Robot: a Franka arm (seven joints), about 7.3 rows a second.
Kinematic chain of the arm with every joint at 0, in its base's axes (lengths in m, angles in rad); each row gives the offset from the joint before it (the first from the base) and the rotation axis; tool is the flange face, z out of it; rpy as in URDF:
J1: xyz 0 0 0.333 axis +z
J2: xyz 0 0 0 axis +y
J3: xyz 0 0 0.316 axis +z
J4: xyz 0.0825 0 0 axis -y
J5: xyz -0.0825 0 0.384 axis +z
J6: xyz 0 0 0 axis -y
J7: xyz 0.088 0 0 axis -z
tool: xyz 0 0 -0.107 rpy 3.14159 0 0
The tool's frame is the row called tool.
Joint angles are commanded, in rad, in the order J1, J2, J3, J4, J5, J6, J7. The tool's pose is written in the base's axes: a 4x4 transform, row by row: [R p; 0 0 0 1], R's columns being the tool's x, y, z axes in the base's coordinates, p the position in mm. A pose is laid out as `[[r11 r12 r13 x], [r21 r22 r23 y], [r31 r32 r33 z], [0 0 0 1]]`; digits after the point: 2 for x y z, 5 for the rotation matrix.
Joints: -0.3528 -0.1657 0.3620 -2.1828 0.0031 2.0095 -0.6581
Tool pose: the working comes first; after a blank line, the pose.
Where each joint sits with the arm in this pose, in the base's axes (m; each line is computed from the numbers above, not from the rounded line before):
J1: 0.0000 0.0000 0.3330
J2: 0.0000 0.0000 0.3330
J3: -0.0489 0.0180 0.6447
J4: 0.0326 0.0191 0.6574
J5: 0.4136 0.0153 0.5622
J6: 0.4136 0.0153 0.5622
J7: 0.5016 0.0155 0.5606
the tool: 0.4997 0.0096 0.4538

[[0.78902 0.61411 -0.01790 499.70], [0.61247 -0.78853 -0.05569 9.58], [-0.04831 0.03298 -0.99829 453.80], [0 0 0 1]]
